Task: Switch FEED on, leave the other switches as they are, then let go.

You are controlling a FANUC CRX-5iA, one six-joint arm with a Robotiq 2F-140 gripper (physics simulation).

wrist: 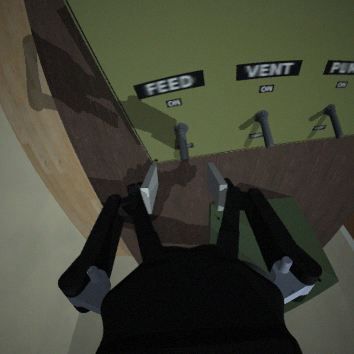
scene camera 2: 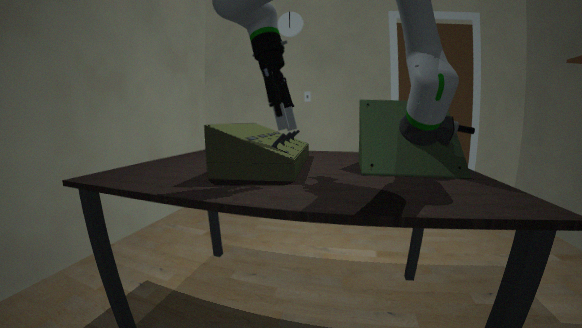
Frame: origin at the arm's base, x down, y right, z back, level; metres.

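Seen in the pictures: gripper, fingertip midpoint: [wrist: 181, 173] [scene camera 2: 288, 129]; arm's base, link origin: [scene camera 2: 419, 129].
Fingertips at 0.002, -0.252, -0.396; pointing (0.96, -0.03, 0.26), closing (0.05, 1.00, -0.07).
Pixels of each thing's top centre, then the offset from my fingertips to it, as dx, dy, dz. Level surfaces: height alone.
- FEED switch, top centre: [wrist: 182, 150] +0.012, -0.001, -0.029
- VENT switch, top centre: [wrist: 271, 137] +0.012, +0.116, -0.057
- PUMP switch, top centre: [wrist: 344, 128] +0.012, +0.233, -0.086
- dark table, surface height: dx +0.139
The green-yellow switch box [scene camera 2: 250, 165] [wrist: 200, 30] stands on the table, its sloped panel carrying several dark levers. The FEED switch [wrist: 183, 145] slants away from its ON label, toward the panel's lower edge. The VENT switch [wrist: 266, 131] and the PUMP switch [wrist: 334, 122], its label cut off by the frame, slant the same way. My gripper [scene camera 2: 286, 128] [wrist: 181, 173] is partly open, with nothing between its fingers. In the wrist view its fingertips appear on either side below the FEED lever; in the scene view they are close to the levers, where contact is hard to judge.
A larger green box [scene camera 2: 382, 135] [wrist: 295, 225] stands to the right on the dark table [scene camera 2: 240, 199] [wrist: 185, 200], behind the arm's lower part [scene camera 2: 425, 95]. A door [scene camera 2: 457, 65] and a wall clock [scene camera 2: 290, 24] show in the background.
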